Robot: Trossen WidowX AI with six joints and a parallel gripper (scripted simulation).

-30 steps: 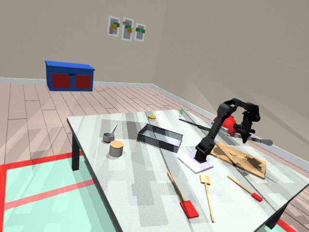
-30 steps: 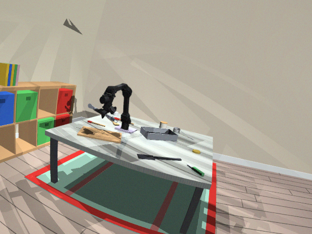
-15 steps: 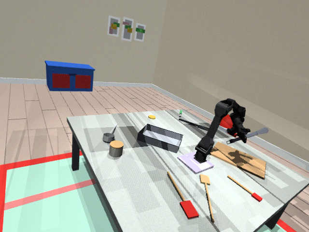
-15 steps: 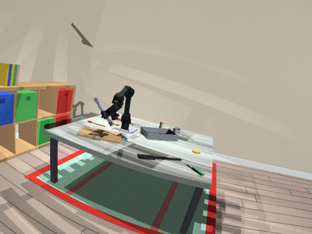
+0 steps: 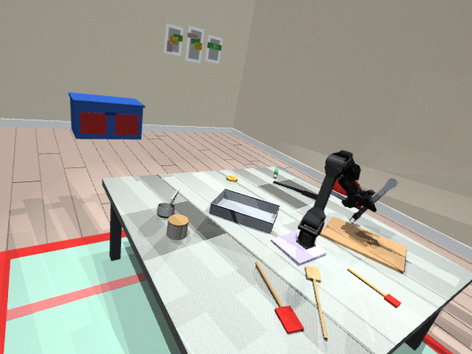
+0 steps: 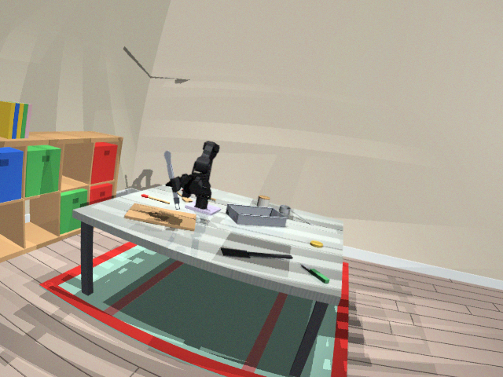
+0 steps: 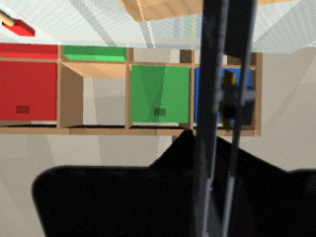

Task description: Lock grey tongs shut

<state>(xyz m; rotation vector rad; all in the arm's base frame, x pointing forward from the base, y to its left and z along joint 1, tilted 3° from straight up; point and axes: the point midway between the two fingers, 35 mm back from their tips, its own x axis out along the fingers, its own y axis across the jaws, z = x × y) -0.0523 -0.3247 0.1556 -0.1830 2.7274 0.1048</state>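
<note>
The wooden board is 16 cm below my gripper tip. The rest, counted from my gripper tip: roasting tin (43 cm to the left, 39 cm ahead, 14 cm below); black spatula (53 cm ahead, 17 cm below, 11 cm to the right); red-tipped brush (25 cm to the left, 22 cm behind, 17 cm below).
</note>
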